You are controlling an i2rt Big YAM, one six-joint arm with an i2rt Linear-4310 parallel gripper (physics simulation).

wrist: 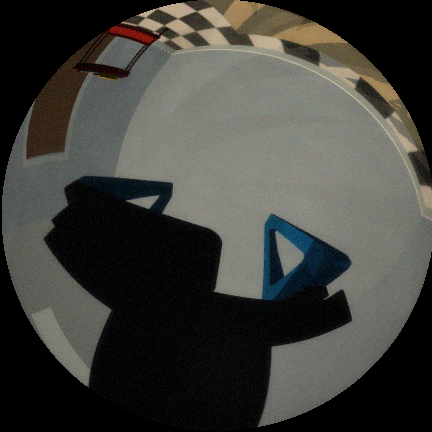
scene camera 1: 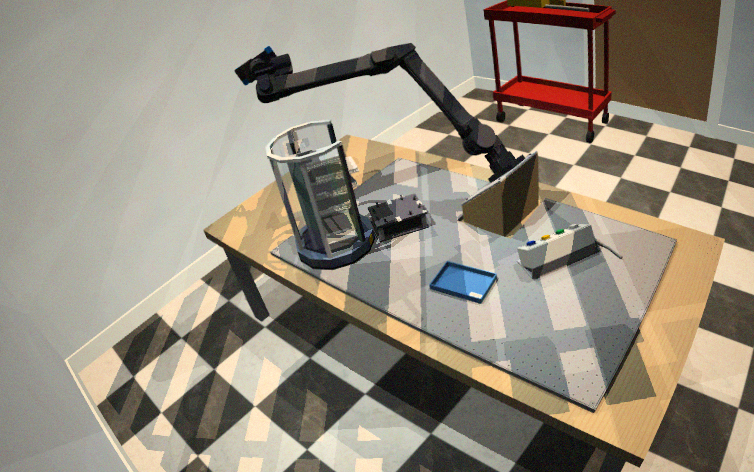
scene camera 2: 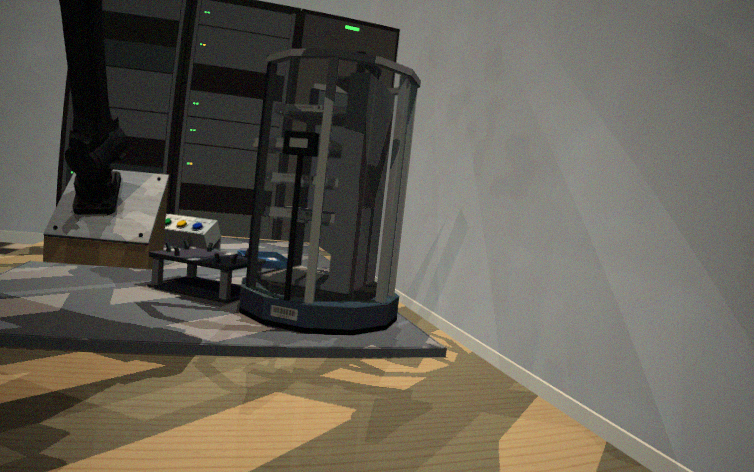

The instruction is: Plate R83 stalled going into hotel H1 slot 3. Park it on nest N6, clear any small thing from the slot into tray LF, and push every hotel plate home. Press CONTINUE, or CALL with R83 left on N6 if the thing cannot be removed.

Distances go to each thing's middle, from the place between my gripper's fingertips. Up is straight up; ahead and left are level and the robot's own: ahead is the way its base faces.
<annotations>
Right now the glass-walled plate tower [scene camera 2: 336, 129] is 140 mm ahead of my hand, 370 mm to the left of it and 350 mm below it. Also, from my hand: blue tray [scene camera 1: 469, 283] 100 mm ahead, 820 mm to the left, 540 mm below.
</annotations>
